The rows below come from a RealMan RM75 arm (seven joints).
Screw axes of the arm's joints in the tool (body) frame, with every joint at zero. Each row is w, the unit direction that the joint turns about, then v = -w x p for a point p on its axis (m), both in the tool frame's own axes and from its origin. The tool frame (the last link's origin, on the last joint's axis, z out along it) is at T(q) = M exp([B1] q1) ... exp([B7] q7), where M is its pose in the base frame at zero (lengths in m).
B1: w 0 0 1 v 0 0 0
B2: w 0 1 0 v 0.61 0 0
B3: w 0 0 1 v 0 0 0
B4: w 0 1 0 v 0.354 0 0
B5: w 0 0 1 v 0 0 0
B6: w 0 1 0 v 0.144 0 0
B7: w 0 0 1 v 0 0 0
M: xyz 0 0 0.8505 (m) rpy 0 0 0 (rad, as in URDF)
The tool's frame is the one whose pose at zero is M.
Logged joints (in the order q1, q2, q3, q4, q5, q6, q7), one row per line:
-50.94 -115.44 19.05 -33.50 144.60 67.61 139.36
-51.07 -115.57 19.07 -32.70 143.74 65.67 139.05
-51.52 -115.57 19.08 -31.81 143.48 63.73 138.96
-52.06 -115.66 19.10 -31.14 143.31 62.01 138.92
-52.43 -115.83 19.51 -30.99 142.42 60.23 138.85
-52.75 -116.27 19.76 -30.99 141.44 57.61 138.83
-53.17 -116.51 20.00 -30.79 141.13 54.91 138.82
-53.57 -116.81 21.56 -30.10 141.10 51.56 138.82
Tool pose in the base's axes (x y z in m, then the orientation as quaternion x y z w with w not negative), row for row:
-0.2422 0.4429 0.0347 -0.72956 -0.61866 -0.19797 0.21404
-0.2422 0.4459 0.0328 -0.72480 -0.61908 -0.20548 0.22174
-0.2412 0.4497 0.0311 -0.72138 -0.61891 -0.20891 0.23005
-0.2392 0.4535 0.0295 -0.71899 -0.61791 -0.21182 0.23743
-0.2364 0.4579 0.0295 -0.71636 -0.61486 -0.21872 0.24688
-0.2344 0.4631 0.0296 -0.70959 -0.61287 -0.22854 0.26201
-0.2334 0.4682 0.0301 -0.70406 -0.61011 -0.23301 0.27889
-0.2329 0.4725 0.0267 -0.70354 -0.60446 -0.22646 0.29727
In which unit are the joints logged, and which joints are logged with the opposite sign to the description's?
The joints are logged in degrees. Opposite sign: q4, q7.
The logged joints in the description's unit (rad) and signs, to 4 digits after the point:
-0.8891 -2.0148 0.3325 0.5847 2.5237 1.1800 -2.4323
-0.8913 -2.0171 0.3328 0.5707 2.5087 1.1462 -2.4269
-0.8992 -2.0171 0.3330 0.5552 2.5042 1.1123 -2.4253
-0.9086 -2.0186 0.3334 0.5435 2.5012 1.0823 -2.4246
-0.9151 -2.0216 0.3405 0.5409 2.4857 1.0512 -2.4234
-0.9207 -2.0293 0.3449 0.5409 2.4686 1.0055 -2.4230
-0.9280 -2.0335 0.3491 0.5374 2.4632 0.9584 -2.4229
-0.9350 -2.0387 0.3763 0.5253 2.4627 0.8999 -2.4229

